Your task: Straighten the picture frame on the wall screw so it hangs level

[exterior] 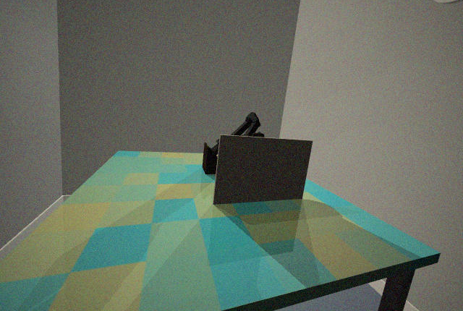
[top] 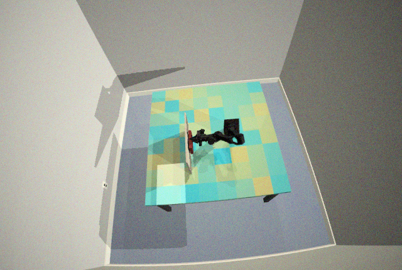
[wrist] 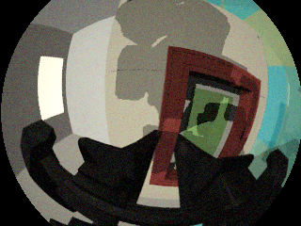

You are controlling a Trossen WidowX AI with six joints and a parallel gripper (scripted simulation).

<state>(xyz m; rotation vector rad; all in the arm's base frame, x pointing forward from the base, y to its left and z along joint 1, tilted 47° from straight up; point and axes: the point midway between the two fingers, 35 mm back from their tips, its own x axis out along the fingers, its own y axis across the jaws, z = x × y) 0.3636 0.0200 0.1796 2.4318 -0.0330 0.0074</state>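
Right now the picture frame is 50 mm below my gripper tip. From my gripper tip the other things lie so: wall panel 60 mm below, 20 mm ahead, 10 mm to the left.
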